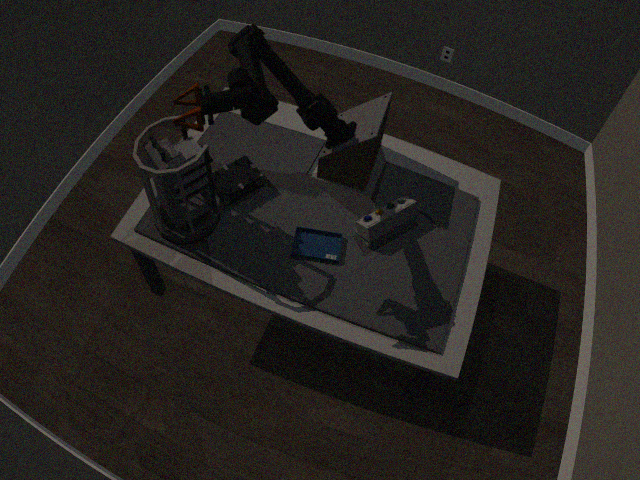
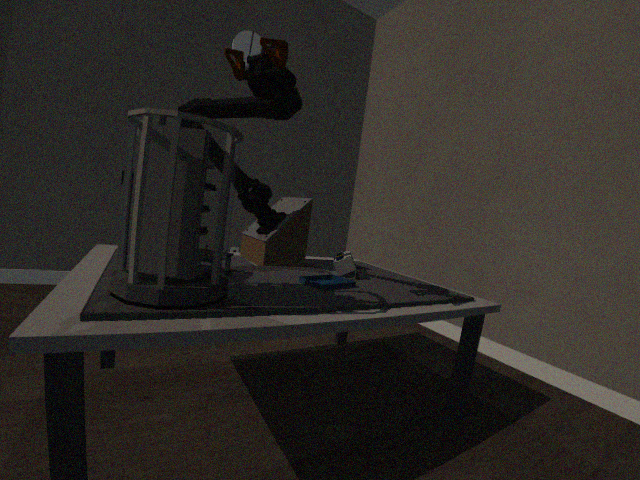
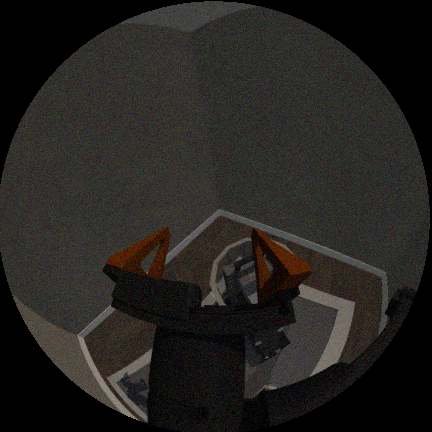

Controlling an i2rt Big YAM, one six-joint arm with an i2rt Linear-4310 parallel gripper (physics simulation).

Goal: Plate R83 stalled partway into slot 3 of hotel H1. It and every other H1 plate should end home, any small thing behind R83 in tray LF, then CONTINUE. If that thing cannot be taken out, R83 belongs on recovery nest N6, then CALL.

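Pixels of known places: gripper, fingertip midpoint: [image 1: 173, 112] [image 2: 241, 45] [image 3: 209, 231]; arm's base at its link origin: [image 1: 342, 136] [image 2: 272, 224].
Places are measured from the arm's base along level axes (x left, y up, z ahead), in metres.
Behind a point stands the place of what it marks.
Observation:
My gripper [image 1: 178, 109] {x -0.394, y 0.411, z 0.429 m} [image 2: 248, 51] {x -0.394, y 0.411, z 0.429 m} [image 3: 209, 231] {x -0.394, y 0.411, z 0.429 m} has orange fingers; it is open and empty, high above the table and beyond the tall round caged rack. That rack [image 2: 136, 206] {x -0.561, y 0.036, z 0.439 m} [image 3: 215, 272] {x -0.427, y 0.219, z 0.467 m} has a pale rim, upright posts and several shelf ledges inside; it looks like hotel H1. Plate R83, the other plates and any small thing behind R83 cannot be made out in the dark. A blue tray [image 1: 317, 245] {x 0.006, y -0.149, z 0.371 m} [image 2: 328, 281] {x 0.031, y -0.149, z 0.348 m} with a small white label lies mid-table; its name is unreadable. A black fixture [image 1: 235, 178] {x -0.329, y -0.092, z 0.216 m} [image 3: 270, 345] {x -0.300, y -0.092, z 0.185 m} with small pale pegs sits beside the rack; I cannot tell whether it is N6.
A sloped button box [image 1: 390, 229] {x 0.230, y -0.110, z 0.270 m} [image 2: 343, 266] {x 0.136, y -0.109, z 0.302 m} with blue and yellow buttons stands right of the tray. The arm's wooden pedestal [image 1: 351, 160] {x 0.051, y -0.021, z 0.086 m} [image 2: 286, 240] {x 0.022, y -0.052, z 0.084 m} stands at the back. A flat grey panel [image 1: 273, 147] {x -0.258, y -0.151, z -0.017 m} lies between pedestal and rack. The table has a white border [image 1: 467, 330] {x 0.558, y -0.165, z 0.554 m}.

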